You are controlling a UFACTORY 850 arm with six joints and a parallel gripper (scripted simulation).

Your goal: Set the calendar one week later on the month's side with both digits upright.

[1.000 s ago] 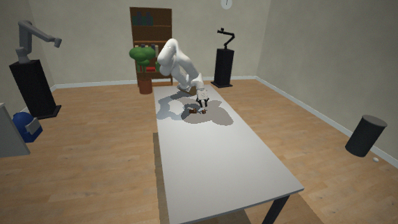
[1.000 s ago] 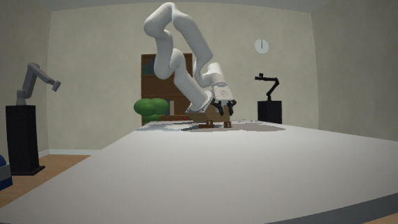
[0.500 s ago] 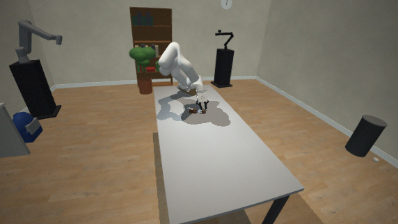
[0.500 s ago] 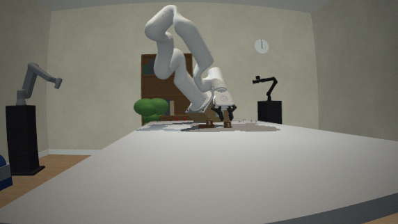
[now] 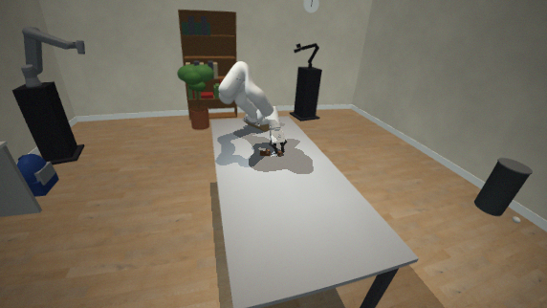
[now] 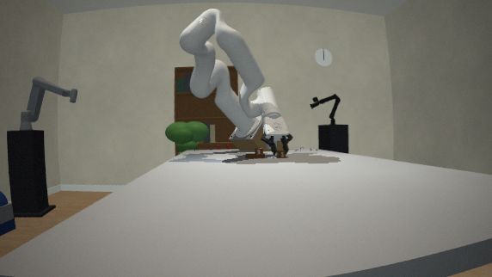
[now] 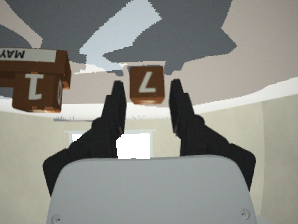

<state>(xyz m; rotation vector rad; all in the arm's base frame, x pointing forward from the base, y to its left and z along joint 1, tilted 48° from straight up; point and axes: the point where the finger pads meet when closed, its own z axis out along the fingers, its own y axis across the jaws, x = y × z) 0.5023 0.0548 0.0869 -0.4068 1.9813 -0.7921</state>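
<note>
Right now my hand is 20 mm above the brown cube and 10 mm short of it. From my hand the other things lie so: tray (100 mm to the right, 40 mm behind, 30 mm below).
</note>
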